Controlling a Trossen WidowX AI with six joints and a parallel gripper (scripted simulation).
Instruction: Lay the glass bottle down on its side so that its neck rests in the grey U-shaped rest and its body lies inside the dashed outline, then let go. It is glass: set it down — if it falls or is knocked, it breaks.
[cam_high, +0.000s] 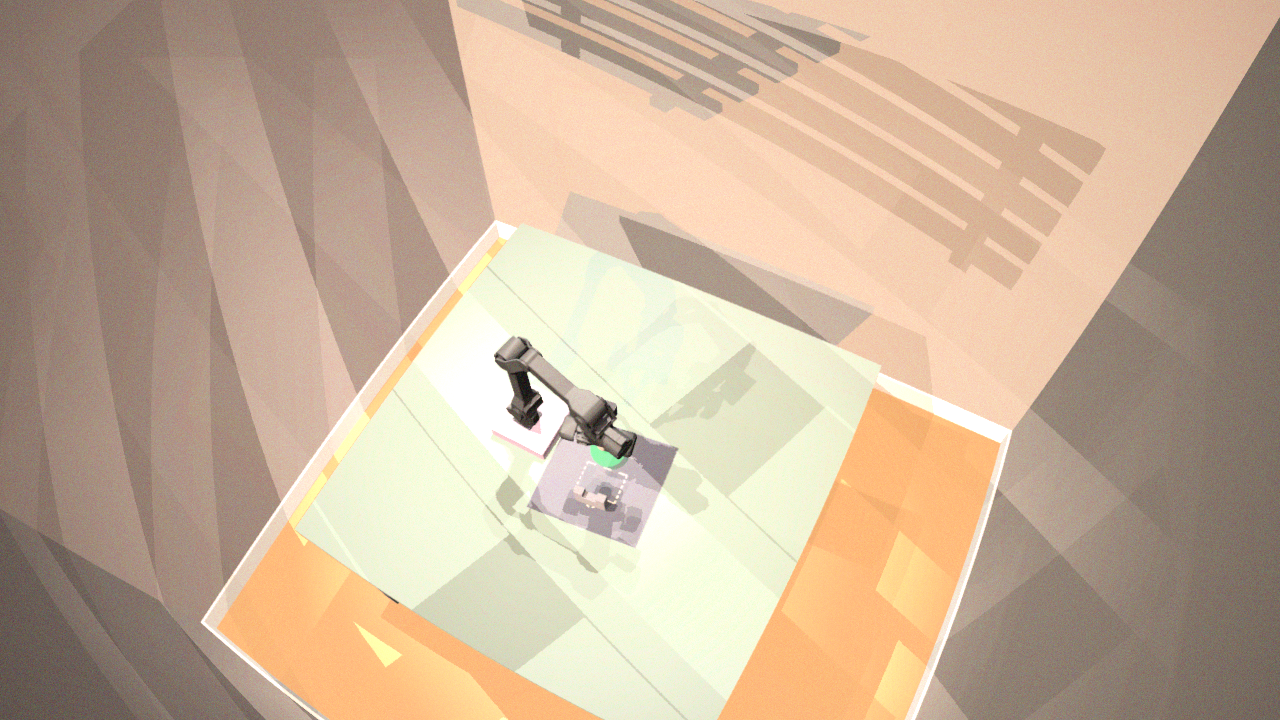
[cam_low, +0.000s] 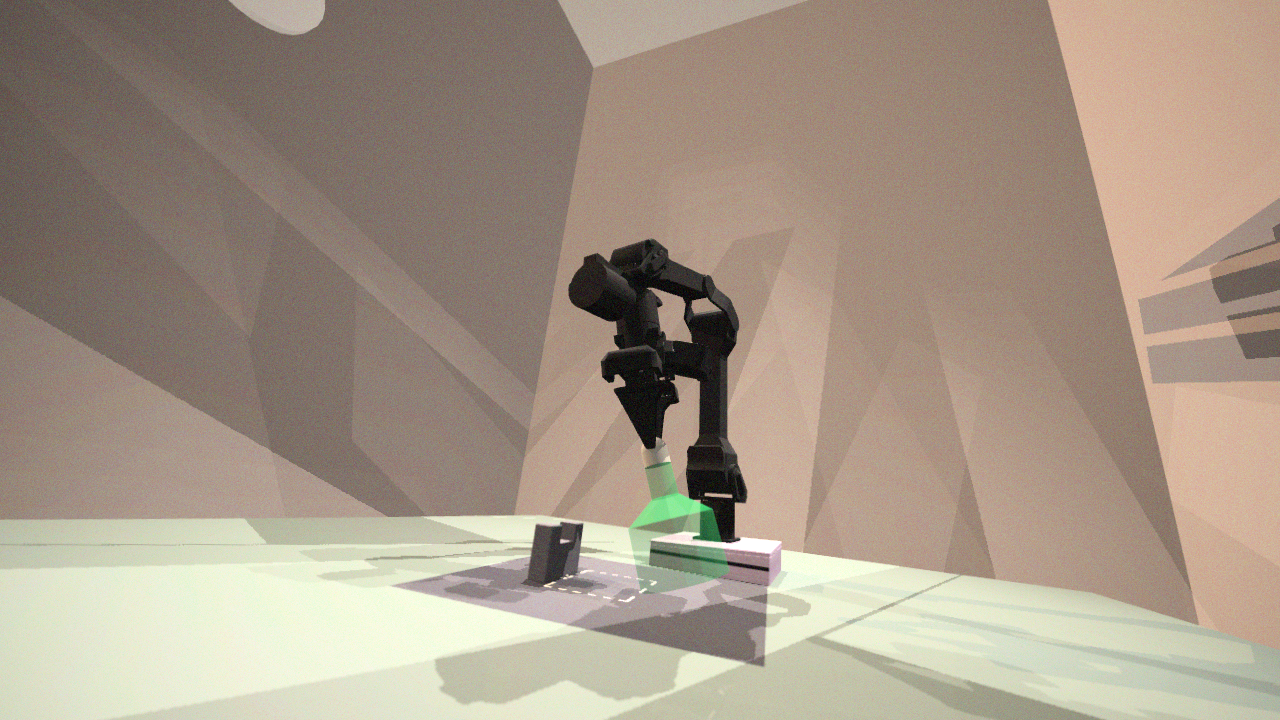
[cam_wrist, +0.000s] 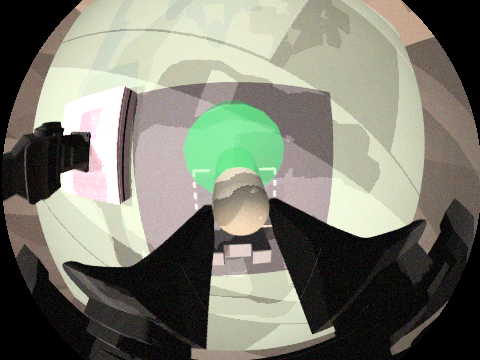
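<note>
Right now my gripper tip is 50 mm above the green glass bottle and 20 mm to the right of it. Round my gripper tip: dark grey mat 150 mm below, 30 mm to the right, 10 mm ahead.
</note>
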